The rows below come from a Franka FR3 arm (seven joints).
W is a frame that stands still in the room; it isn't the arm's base.
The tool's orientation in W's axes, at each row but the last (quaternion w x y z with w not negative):
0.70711, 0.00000, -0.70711, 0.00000
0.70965, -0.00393, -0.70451, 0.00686
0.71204, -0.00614, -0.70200, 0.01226
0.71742, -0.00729, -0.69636, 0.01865
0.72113, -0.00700, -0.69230, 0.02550
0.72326, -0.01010, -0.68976, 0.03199
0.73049, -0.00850, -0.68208, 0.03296
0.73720, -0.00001, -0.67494, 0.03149
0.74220, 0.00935, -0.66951, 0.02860
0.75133, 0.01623, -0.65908, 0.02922
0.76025, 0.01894, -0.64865, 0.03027
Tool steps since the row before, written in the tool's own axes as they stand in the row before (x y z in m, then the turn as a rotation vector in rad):
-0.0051, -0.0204, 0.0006, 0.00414, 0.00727, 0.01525
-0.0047, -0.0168, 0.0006, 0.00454, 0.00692, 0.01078
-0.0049, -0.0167, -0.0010, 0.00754, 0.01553, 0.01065
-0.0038, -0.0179, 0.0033, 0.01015, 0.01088, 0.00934
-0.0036, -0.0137, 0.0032, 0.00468, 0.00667, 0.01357
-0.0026, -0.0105, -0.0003, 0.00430, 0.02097, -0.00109
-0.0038, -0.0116, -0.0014, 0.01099, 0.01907, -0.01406
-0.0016, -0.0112, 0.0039, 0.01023, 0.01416, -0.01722
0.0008, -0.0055, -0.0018, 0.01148, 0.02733, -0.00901
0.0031, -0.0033, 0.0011, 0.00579, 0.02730, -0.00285
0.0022, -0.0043, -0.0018, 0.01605, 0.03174, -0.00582
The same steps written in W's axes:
-0.0006, -0.0204, -0.0051, -0.01525, 0.00727, 0.00414
-0.0006, -0.0169, -0.0044, -0.01078, 0.00694, 0.00451
0.0011, -0.0168, -0.0045, -0.01068, 0.01563, 0.00729
-0.0031, -0.0181, -0.0030, -0.00922, 0.01110, 0.01002
-0.0030, -0.0139, -0.0028, -0.01355, 0.00654, 0.00493
0.0005, -0.0106, -0.0020, 0.00061, 0.02121, 0.00300
0.0016, -0.0118, -0.0032, 0.01406, 0.02014, 0.00888
-0.0035, -0.0114, -0.0008, 0.01737, 0.01534, 0.00805
0.0022, -0.0054, 0.0007, 0.00862, 0.02809, 0.00982
-0.0005, -0.0033, 0.0033, 0.00179, 0.02755, 0.00498
0.0024, -0.0041, 0.0019, 0.00601, 0.03240, 0.01460

